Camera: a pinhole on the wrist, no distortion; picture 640 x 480 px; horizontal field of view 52.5 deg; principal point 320.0 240.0 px. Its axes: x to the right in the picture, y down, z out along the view. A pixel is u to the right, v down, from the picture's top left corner.
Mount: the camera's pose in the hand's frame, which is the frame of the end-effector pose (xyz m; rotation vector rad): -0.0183 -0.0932 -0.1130 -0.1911 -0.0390 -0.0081
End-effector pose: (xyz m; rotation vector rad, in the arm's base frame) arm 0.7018 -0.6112 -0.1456 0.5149 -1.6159 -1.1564
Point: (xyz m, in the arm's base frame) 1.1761 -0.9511 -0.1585
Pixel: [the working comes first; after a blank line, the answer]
In the camera's frame: 0.0853 0.1191 -0.4503

behind the camera
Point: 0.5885 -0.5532 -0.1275
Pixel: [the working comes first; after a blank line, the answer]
In the camera's frame: 0.0325 0.0635 0.2559

403 401
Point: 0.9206 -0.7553 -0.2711
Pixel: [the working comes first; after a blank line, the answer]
In the camera's frame: -0.0166 -0.0058 -0.1498

behind the camera
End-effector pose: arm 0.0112 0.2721 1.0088 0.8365 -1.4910 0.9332
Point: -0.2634 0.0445 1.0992
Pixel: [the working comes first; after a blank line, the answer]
In the camera's frame: 0.1568 0.1467 0.4617

540 446
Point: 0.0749 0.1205 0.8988
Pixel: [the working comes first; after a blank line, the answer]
In the camera's frame: -0.0885 -0.0624 0.2240

64 59
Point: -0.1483 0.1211 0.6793
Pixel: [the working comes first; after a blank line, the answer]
In the camera's frame: -0.2773 0.1335 0.3790

outside the picture
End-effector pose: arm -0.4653 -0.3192 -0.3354 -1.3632 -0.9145 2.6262
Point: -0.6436 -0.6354 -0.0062
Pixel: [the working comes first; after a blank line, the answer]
In the camera's frame: -0.1870 0.0347 0.5695

107 280
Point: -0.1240 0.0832 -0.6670
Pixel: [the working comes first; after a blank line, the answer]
In the camera's frame: 0.1530 0.1035 -0.4806

behind the camera
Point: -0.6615 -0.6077 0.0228
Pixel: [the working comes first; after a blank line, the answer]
In the camera's frame: -0.1883 -0.0089 0.5744

107 230
